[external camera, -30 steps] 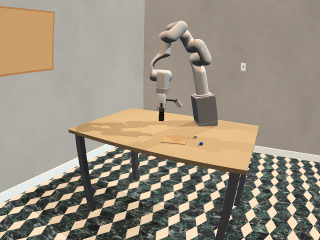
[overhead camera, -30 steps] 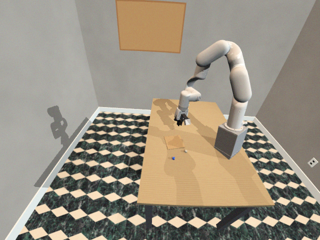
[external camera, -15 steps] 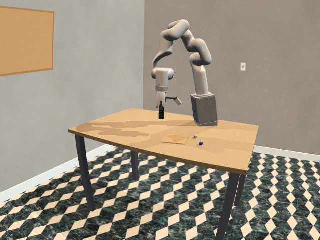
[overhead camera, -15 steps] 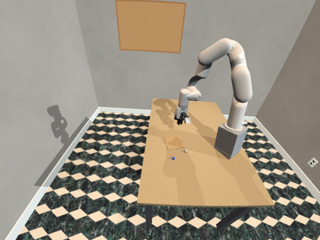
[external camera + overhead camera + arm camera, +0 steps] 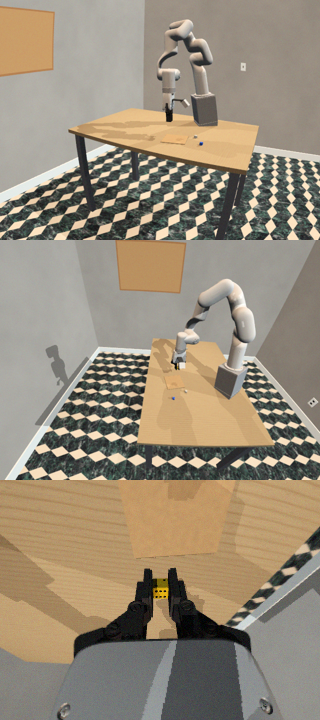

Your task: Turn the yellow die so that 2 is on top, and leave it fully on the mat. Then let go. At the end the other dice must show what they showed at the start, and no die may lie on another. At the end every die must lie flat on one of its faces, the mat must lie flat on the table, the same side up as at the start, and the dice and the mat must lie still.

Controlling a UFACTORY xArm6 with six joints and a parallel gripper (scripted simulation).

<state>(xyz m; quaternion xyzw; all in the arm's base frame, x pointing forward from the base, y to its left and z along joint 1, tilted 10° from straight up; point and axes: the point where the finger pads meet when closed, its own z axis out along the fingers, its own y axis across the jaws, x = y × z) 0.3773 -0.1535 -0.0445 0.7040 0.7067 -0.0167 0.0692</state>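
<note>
The tan mat lies 20 mm ahead of my hand, 50 mm to the left of it and 120 mm below it. From my hand the other things lie so: yellow die: 10 mm to the right, 10 mm below; then white die: 40 mm behind, 160 mm to the left, 110 mm below; then blue die: 70 mm ahead, 210 mm to the left, 110 mm below.
</note>
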